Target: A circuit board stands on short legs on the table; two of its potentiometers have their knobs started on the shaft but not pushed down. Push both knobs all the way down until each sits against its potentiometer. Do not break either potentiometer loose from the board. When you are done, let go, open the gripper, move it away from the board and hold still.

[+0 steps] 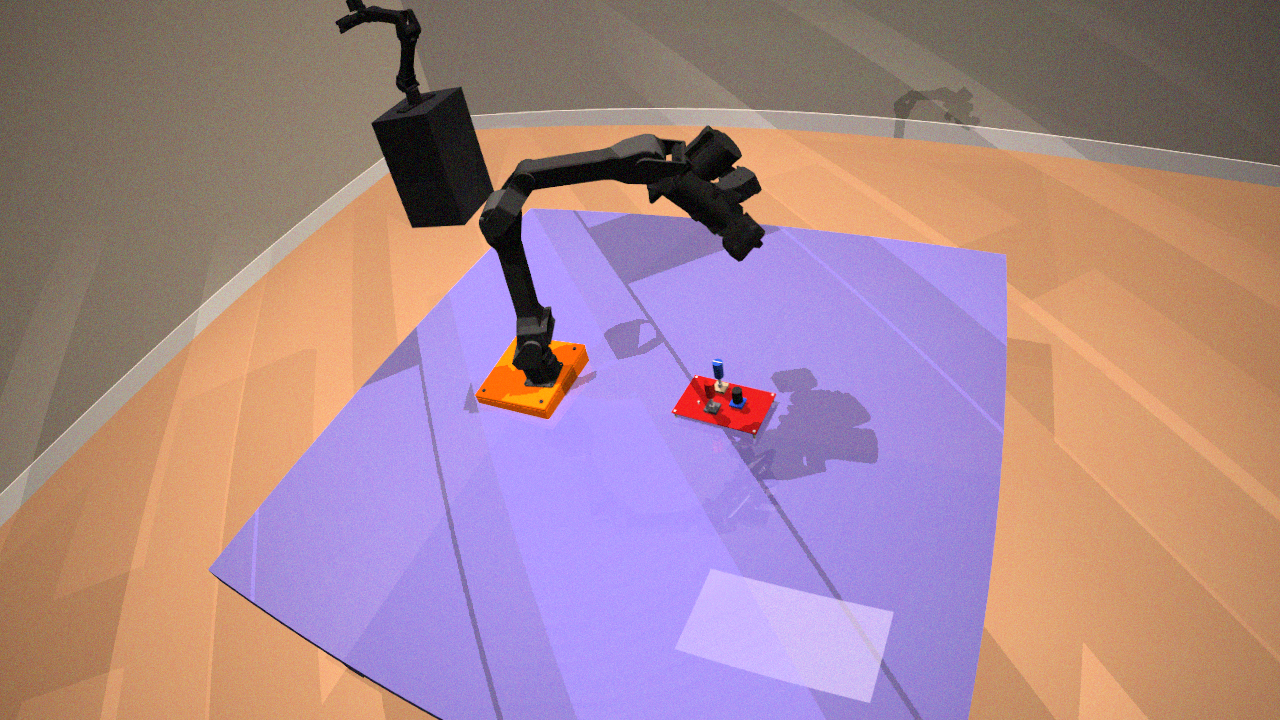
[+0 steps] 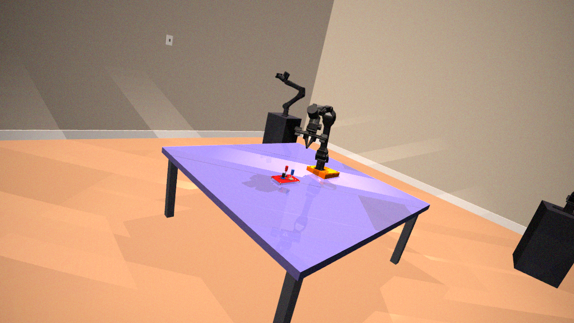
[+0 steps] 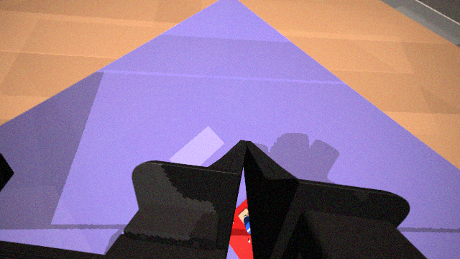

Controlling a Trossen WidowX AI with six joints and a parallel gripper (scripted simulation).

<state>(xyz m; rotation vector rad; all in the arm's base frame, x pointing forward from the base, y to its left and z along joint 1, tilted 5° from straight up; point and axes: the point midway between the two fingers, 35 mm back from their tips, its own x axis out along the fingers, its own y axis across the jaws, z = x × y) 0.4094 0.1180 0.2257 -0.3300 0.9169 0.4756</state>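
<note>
The grey potentiometer is 8 cm behind my gripper tip, 15 cm to the right of it and 21 cm below it. Round my gripper tip: potentiometer with blue knob 7 cm behind, 10 cm to the right, 21 cm below.
</note>
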